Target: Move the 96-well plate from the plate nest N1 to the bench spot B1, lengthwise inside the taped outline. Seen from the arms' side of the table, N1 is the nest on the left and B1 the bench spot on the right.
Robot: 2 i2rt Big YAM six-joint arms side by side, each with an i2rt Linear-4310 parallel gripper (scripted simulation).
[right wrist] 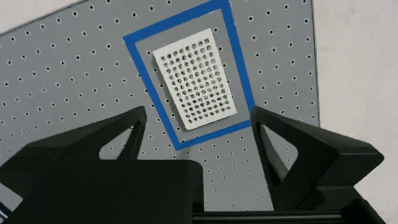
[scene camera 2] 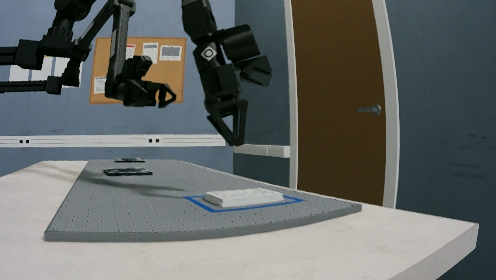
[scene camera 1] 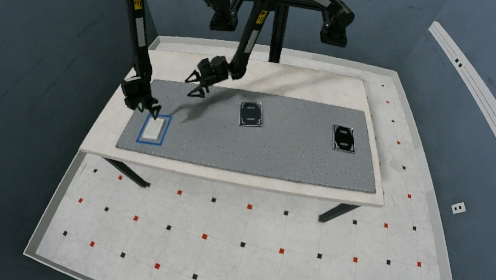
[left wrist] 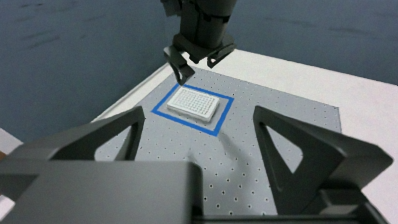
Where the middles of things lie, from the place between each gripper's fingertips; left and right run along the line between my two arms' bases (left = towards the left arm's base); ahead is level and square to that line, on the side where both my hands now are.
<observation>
Right now the white 96-well plate [scene camera 2: 222, 198] is 10 mm ahead of my right hand [scene camera 2: 236, 145], 10 mm to the right of it and 110 mm below it.
The white 96-well plate is 120 mm ahead of my left hand [scene camera 2: 161, 96], 210 mm to the right of it and 210 mm below it.
</observation>
